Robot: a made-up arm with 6 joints. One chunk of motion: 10 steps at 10 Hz.
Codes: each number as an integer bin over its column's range. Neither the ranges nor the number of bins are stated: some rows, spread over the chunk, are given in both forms.
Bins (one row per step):
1: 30 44 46 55 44 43
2: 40 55 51 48 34 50
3: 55 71 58 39 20 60
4: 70 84 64 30 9 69
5: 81 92 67 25 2 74
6: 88 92 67 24 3 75
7: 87 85 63 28 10 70
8: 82 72 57 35 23 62
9: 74 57 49 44 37 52
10: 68 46 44 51 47 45
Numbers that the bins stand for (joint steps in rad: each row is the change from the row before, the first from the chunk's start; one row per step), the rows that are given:
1: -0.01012 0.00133 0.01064 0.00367 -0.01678 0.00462
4: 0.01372 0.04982 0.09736 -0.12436 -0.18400 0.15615
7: 0.02385 0.05103 0.09255 -0.13461 -0.17922 0.16198
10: 0.01253 0.00376 0.00100 -0.01682 -0.00244 0.01627
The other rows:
2: -0.00416 0.01467 0.03473 -0.03218 -0.06456 0.04541
3: 0.00478 0.03406 0.06845 -0.07827 -0.13144 0.10370
5: 0.02027 0.05952 0.11182 -0.14997 -0.21744 0.18529
6: 0.02444 0.05952 0.11182 -0.15509 -0.21267 0.19112
8: 0.02087 0.03527 0.06364 -0.09876 -0.11711 0.11535
9: 0.01610 0.01709 0.02509 -0.05267 -0.05022 0.05707

